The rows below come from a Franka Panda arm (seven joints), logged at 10 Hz.
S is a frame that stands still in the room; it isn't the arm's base.
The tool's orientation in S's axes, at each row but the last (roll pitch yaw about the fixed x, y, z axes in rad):
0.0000 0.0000 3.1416
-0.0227 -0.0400 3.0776
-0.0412 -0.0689 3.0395
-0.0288 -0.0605 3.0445
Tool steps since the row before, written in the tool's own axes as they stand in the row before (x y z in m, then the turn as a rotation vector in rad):
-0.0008 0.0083 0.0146 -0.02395 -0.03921 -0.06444
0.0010 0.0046 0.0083 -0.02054 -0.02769 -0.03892
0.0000 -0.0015 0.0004 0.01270 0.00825 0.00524
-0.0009 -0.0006 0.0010 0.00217 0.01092 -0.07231
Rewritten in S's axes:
0.0008 -0.0083 0.0146 0.02395 0.03921 -0.06444
-0.0010 -0.0047 0.0082 0.02078 0.02729 -0.03907
0.0002 0.0015 0.0005 -0.01313 -0.00716 0.00576
0.0010 0.0005 0.0010 -0.00738 -0.00816 -0.07233

